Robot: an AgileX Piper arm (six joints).
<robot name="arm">
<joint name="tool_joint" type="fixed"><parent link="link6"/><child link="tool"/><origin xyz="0 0 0" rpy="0 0 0"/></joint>
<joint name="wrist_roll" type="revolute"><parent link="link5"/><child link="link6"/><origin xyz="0 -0.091 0" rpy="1.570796 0 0"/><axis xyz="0 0 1"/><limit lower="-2.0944" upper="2.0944"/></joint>
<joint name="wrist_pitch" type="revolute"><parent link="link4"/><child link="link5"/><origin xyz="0 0 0" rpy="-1.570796 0 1.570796"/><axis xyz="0 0 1"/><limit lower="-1.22" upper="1.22"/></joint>
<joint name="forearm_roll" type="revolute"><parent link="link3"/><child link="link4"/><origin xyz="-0.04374 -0.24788 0" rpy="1.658 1.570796 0"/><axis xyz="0 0 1"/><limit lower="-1.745" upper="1.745"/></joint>
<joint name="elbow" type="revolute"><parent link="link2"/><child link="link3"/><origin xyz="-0.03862 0.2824 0" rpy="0 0 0"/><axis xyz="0 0 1"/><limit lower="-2.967" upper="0"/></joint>
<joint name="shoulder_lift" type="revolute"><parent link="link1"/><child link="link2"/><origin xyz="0 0 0" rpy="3.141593 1.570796 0"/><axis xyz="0 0 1"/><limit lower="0" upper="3.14"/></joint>
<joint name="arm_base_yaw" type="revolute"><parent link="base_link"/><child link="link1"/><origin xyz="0 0 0.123" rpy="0 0 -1.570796"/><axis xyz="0 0 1"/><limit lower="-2.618" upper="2.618"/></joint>
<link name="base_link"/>
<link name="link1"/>
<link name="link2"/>
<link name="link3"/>
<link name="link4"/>
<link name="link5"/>
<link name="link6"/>
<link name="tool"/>
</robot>
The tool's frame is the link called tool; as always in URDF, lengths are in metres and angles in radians.
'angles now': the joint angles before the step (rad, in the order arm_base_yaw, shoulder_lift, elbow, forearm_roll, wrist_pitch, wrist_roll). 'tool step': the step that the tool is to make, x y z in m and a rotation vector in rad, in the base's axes. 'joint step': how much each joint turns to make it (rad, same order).
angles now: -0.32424, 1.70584, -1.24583, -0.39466, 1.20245, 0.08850
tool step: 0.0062, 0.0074, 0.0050, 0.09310, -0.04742, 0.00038
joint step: 0.00017, 0.00005, -0.03252, 0.11210, 0.00412, -0.04273
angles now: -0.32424, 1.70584, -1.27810, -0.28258, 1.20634, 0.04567
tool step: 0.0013, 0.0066, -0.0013, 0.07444, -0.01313, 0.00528
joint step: 0.00010, -0.00016, -0.00085, 0.08082, 0.00476, -0.03409
